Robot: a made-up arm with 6 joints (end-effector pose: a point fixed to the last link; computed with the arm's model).
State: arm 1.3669 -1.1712 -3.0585 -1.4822 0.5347 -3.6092
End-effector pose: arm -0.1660 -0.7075 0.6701 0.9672 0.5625 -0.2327
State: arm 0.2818 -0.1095 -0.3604 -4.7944 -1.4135 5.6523
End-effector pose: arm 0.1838 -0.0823 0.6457 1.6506 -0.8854 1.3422
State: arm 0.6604 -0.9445 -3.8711 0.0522 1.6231 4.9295
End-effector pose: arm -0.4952 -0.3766 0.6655 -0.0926 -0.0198 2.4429
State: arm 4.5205 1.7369 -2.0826 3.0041 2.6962 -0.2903
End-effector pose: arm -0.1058 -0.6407 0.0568 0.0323 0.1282 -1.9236
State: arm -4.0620 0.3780 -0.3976 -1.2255 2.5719 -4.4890
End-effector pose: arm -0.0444 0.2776 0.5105 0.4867 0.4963 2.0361
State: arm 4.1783 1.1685 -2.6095 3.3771 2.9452 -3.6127
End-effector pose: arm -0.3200 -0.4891 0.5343 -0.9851 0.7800 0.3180
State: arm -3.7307 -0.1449 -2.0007 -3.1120 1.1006 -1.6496
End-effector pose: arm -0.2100 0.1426 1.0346 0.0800 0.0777 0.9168
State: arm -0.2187 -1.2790 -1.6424 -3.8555 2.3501 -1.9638
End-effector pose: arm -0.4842 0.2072 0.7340 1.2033 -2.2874 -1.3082
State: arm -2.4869 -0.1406 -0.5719 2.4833 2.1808 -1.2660
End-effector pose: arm -0.1782 -0.2518 0.6871 0.3881 -0.7003 2.8801
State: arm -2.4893 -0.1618 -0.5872 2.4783 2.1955 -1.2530
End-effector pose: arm -0.1709 -0.2462 0.6988 0.4357 -0.6527 2.8918
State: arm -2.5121 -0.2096 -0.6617 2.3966 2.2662 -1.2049
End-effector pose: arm -0.1461 -0.2317 0.7334 0.6750 -0.5243 2.9395
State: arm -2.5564 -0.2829 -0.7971 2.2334 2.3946 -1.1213
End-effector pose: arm -0.0965 -0.2035 0.7789 -1.1129 0.3594 -2.8646
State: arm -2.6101 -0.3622 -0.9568 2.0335 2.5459 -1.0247
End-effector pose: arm -0.0343 -0.1679 0.8083 -1.5266 0.2815 -2.4993
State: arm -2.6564 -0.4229 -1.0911 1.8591 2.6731 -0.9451
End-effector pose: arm 0.0145 -0.1391 0.8150 -1.8000 0.3300 -2.1440
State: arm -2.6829 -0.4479 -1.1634 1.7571 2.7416 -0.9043
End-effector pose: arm 0.0353 -0.1259 0.8127 -1.9073 0.3999 -1.9433
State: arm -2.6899 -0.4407 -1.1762 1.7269 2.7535 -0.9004
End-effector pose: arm 0.0331 -0.1265 0.8102 -1.9105 0.4272 -1.9073
